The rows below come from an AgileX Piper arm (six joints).
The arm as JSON. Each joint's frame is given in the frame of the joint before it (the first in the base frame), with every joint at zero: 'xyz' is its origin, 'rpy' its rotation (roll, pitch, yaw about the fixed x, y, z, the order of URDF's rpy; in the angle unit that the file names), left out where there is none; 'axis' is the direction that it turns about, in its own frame. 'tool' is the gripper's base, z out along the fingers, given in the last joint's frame.
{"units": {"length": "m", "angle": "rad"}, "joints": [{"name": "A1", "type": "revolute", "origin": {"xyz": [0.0, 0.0, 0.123]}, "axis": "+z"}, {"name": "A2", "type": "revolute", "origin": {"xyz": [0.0, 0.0, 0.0]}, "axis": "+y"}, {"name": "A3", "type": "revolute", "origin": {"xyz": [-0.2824, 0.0, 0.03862]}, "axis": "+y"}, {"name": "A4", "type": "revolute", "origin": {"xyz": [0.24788, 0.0, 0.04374]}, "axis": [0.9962, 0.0, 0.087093]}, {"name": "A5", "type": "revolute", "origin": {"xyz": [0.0, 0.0, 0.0]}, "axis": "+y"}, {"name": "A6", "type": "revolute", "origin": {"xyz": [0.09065, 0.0, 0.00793]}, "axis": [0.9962, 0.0, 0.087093]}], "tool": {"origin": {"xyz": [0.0, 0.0, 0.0], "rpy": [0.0, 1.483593, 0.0]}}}
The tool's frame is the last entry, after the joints.
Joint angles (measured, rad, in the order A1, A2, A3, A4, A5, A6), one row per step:
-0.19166 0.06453 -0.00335 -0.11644 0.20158 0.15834
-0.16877 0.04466 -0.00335 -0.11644 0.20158 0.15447
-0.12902 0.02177 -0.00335 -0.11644 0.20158 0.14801
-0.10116 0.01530 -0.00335 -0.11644 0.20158 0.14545
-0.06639 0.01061 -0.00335 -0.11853 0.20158 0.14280
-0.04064 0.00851 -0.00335 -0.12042 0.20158 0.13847
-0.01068 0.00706 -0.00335 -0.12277 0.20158 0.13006
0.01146 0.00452 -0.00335 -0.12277 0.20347 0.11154
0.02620 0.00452 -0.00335 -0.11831 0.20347 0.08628
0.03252 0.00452 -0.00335 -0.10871 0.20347 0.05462
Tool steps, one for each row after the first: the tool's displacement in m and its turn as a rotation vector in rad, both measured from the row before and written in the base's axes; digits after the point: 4 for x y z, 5 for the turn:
-0.0011 0.0016 0.0012 -0.00730 -0.01878 0.02352
-0.0012 0.0025 0.0013 -0.00970 -0.02154 0.04067
-0.0002 0.0016 0.0004 -0.00326 -0.00608 0.02819
-0.0001 0.0019 0.0003 -0.00508 -0.00422 0.03493
0.0000 0.0014 0.0001 -0.00628 -0.00166 0.02611
0.0000 0.0016 0.0001 -0.01072 -0.00097 0.03075
-0.0002 0.0012 0.0000 -0.01837 -0.00022 0.02406
0.0000 0.0009 0.0000 -0.02065 0.00023 0.01805
0.0000 0.0005 0.0000 -0.02189 0.00008 0.01081

